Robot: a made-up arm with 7 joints.
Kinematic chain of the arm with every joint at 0, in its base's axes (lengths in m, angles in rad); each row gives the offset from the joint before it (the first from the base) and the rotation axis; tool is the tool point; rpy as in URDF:
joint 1: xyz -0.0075 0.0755 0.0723 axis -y
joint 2: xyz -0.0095 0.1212 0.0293 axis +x
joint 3: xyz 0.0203 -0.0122 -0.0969 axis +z
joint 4: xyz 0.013 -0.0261 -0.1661 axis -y
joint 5: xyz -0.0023 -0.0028 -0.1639 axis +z
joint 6: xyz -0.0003 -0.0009 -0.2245 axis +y
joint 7: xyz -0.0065 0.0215 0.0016 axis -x
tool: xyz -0.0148 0.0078 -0.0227 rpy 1.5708 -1.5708 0
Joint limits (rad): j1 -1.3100..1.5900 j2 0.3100..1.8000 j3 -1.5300..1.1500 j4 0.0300..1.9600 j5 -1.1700..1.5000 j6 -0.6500..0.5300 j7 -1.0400..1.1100
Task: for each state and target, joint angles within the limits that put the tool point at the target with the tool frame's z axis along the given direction. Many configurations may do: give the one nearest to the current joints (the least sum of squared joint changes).
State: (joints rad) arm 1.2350 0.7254 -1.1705 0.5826 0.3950 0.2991 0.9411
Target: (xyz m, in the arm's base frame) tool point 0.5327 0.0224 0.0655 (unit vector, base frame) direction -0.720 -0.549 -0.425
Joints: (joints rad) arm 1.2127 0.3100 -1.0042 1.1531 0.4831 0.5249 0.3668
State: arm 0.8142 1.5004 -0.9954 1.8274 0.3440 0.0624 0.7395
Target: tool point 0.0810 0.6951 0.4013 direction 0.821 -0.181 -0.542
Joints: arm 1.4216 1.8000 -0.4346 1.1197 0.3314 0.0549 0.1908
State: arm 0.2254 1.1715 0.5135 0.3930 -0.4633 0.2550 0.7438
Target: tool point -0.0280 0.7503 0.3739 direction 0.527 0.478 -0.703
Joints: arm 0.6796 1.5485 0.9528 0.7538 -1.1329 0.4393 0.1482
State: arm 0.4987 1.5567 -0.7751 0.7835 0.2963 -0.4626 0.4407
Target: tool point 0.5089 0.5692 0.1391 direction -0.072 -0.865 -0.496
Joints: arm 1.2932 0.8909 -0.5452 0.6392 0.5840 -0.3135 0.6496
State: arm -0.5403 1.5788 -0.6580 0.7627 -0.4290 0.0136 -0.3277
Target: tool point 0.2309 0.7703 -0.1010 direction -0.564 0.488 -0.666
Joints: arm -0.0742 1.4306 -0.3959 0.6137 -0.6940 -0.2746 -0.3646
